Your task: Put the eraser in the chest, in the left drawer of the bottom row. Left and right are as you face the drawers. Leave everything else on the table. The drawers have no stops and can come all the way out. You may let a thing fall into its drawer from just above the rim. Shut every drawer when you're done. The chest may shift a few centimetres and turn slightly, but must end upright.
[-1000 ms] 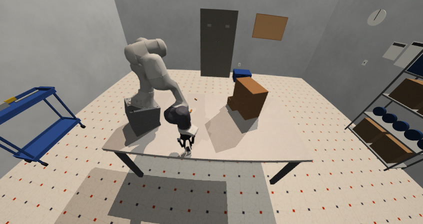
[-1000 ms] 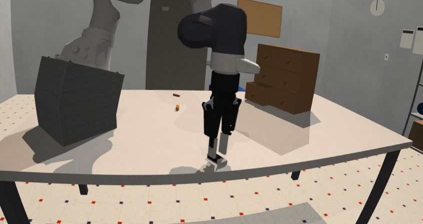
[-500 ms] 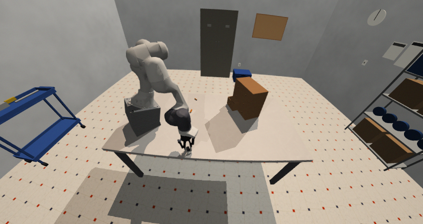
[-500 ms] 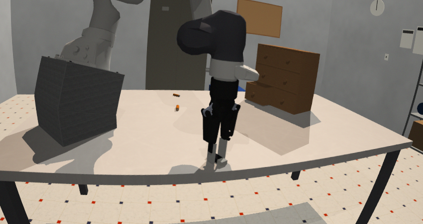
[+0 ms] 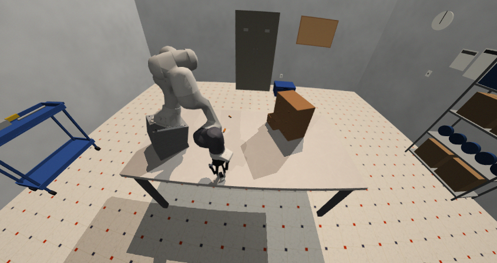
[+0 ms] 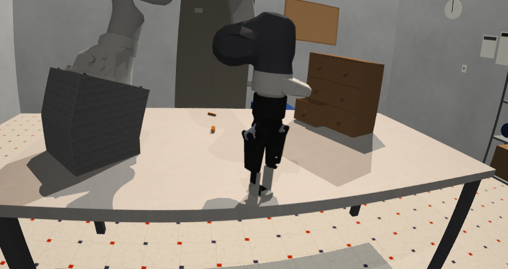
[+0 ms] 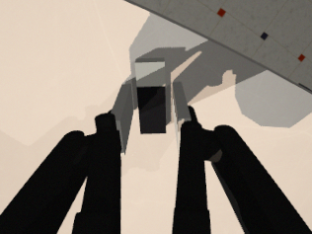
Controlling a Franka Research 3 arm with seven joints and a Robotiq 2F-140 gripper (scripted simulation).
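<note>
My gripper is now 3 cm above the eraser and 1 cm to the left of it.
</note>
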